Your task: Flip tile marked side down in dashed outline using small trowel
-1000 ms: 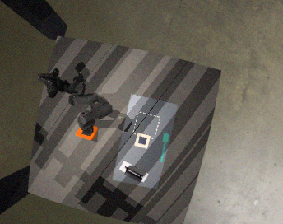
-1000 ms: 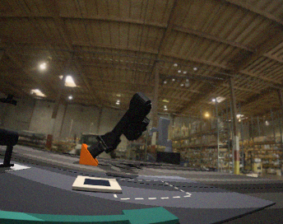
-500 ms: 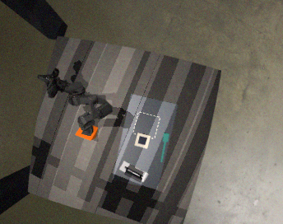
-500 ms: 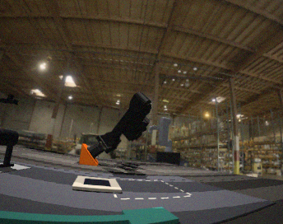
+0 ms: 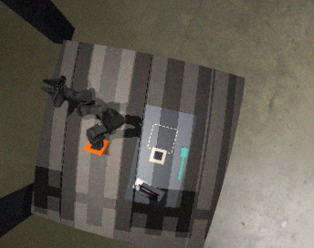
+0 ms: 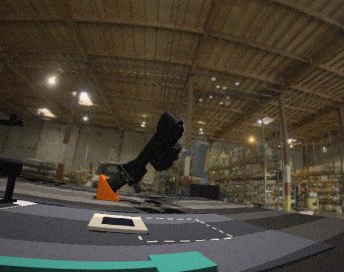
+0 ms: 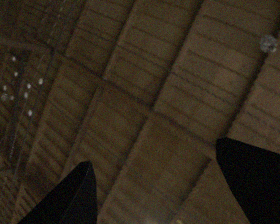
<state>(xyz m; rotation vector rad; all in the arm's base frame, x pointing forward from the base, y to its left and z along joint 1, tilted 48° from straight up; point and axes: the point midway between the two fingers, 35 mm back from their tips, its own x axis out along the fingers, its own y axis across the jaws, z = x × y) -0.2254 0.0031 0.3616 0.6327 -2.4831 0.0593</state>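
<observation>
My gripper tip is now 77 cm short of the teal trowel, 24 cm to the left of it and 33 cm above it. From my gripper tip the other things lie so: cream tile 61 cm ahead, 25 cm to the right, 33 cm below.
</observation>
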